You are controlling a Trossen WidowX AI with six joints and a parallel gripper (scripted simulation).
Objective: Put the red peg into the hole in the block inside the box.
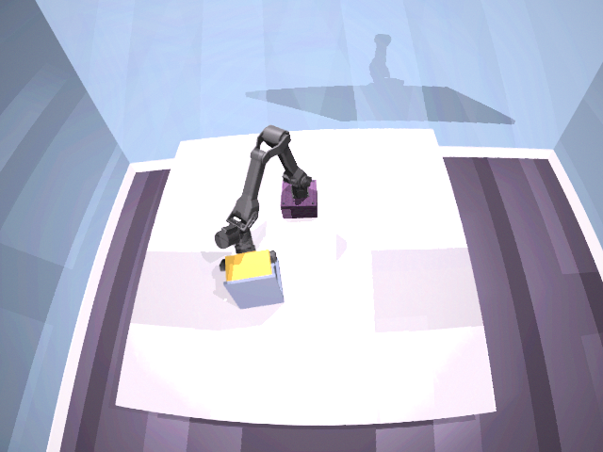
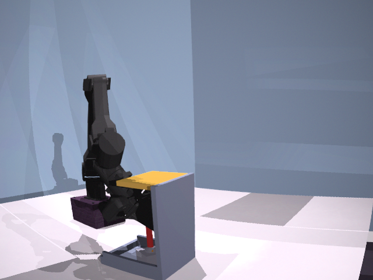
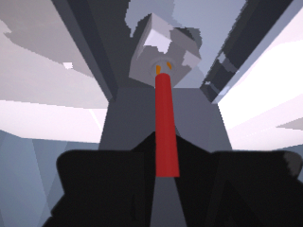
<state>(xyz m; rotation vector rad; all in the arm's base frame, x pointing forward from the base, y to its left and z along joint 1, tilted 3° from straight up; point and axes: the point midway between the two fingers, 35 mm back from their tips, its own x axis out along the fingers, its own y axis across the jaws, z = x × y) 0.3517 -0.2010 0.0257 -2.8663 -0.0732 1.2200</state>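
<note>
The grey box wall lies 3 cm ahead of my gripper tip, 1 cm to the left of it and 1 cm above it. Round my gripper tip: red peg (3 cm behind, 1 cm below); then yellow roof (11 cm above, 1 cm to the left, 1 cm behind).
</note>
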